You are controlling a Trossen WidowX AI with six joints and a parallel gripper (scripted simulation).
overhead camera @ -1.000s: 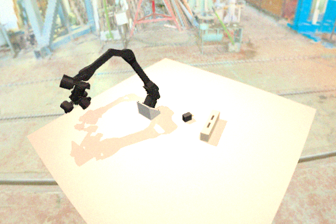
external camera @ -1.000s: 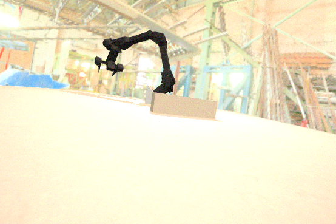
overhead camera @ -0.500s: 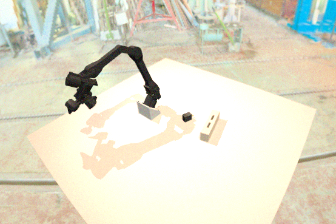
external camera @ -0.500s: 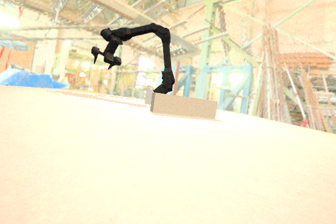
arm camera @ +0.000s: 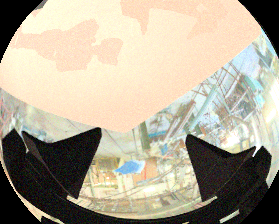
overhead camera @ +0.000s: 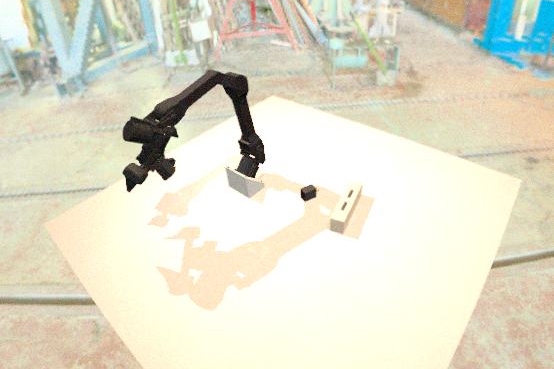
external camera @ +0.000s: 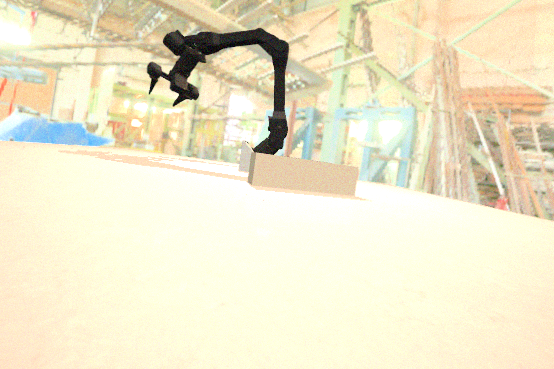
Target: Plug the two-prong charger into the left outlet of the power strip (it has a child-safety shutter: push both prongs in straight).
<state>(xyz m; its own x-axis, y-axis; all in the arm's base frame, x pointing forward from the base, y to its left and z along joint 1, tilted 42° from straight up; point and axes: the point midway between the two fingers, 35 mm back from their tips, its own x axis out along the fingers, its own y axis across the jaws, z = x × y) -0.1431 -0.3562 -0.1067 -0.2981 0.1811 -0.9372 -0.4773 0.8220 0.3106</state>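
Right now my gripper tip is 420 mm to the right of the dark charger, 380 mm short of it and 180 mm above it.
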